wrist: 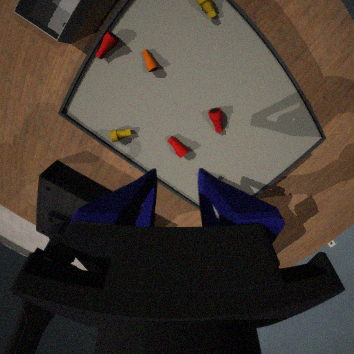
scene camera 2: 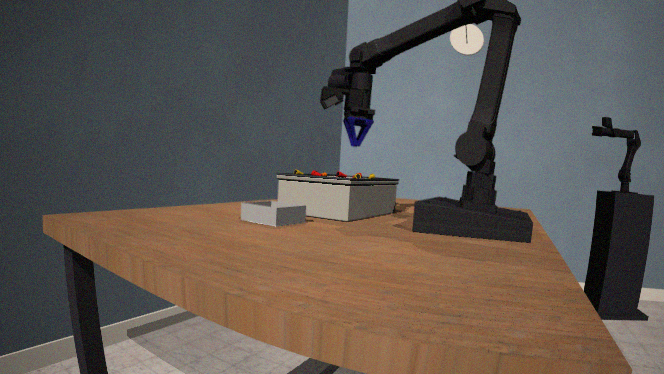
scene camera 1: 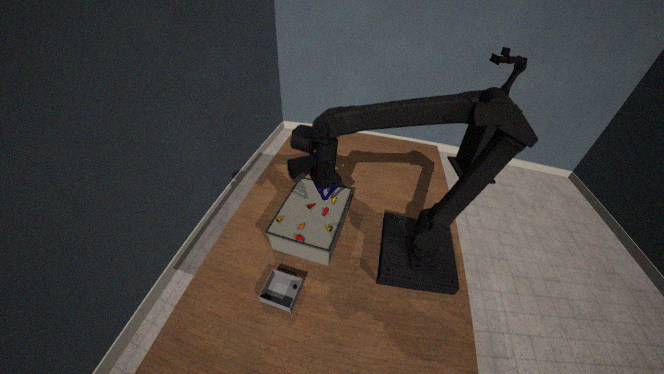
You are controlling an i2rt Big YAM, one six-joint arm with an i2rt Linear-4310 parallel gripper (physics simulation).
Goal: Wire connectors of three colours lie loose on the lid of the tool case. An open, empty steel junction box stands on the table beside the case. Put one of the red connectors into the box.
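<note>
The gripper is open, its blue fingertips a modest gap apart with nothing between. It points down, well above the far part of the lid of the tool case. Three red connectors lie on the lid: one by the edge facing the box, one just ahead of the fingertips in the wrist view, and one near it. The open junction box stands beside the case; no connector shows in it.
An orange connector and yellow connectors also lie on the lid. The arm's base stands on the table to the right of the case.
</note>
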